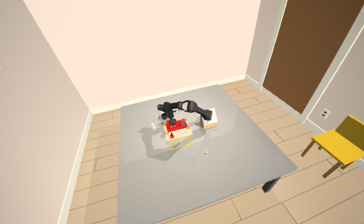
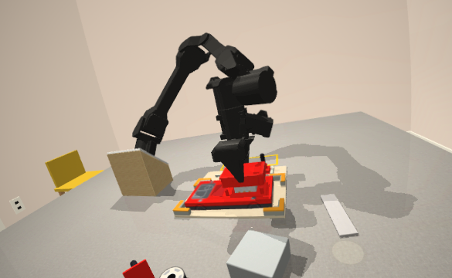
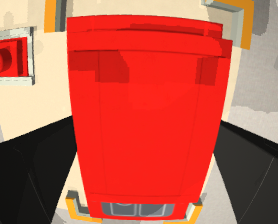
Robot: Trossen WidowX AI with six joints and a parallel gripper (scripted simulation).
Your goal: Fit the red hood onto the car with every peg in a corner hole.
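My gripper tip is now right at the red hood. From my gripper tip the other things lie so: wheel (250 mm to the right, 50 mm below, 50 mm behind); grey engine block (40 mm below, 10 mm to the left).
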